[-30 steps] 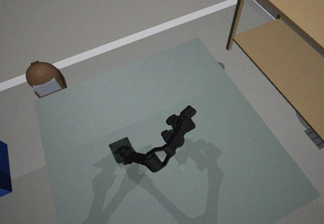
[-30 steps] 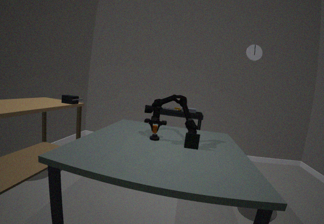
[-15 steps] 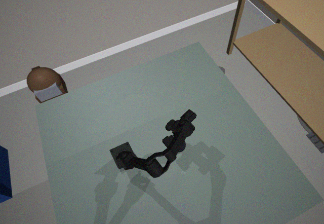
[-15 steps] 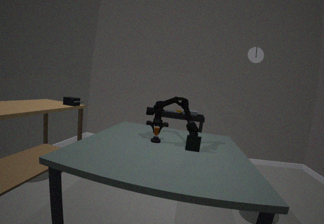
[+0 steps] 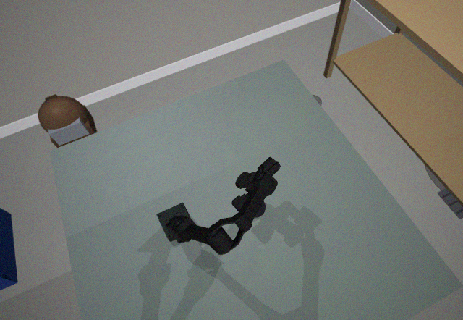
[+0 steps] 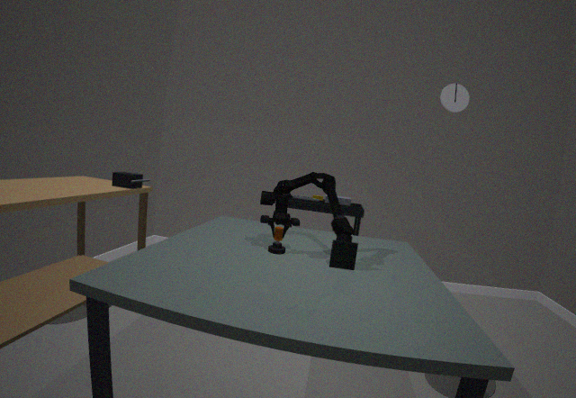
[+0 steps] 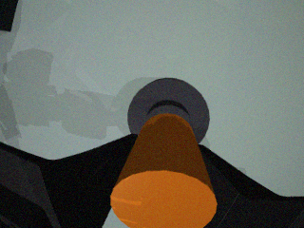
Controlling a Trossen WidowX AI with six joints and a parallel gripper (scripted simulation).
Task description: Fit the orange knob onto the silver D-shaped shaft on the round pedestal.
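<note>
The orange knob lies 30 mm above my gripper tip. From my gripper tip the other things lie so: dark round pedestal 40 mm below.
</note>
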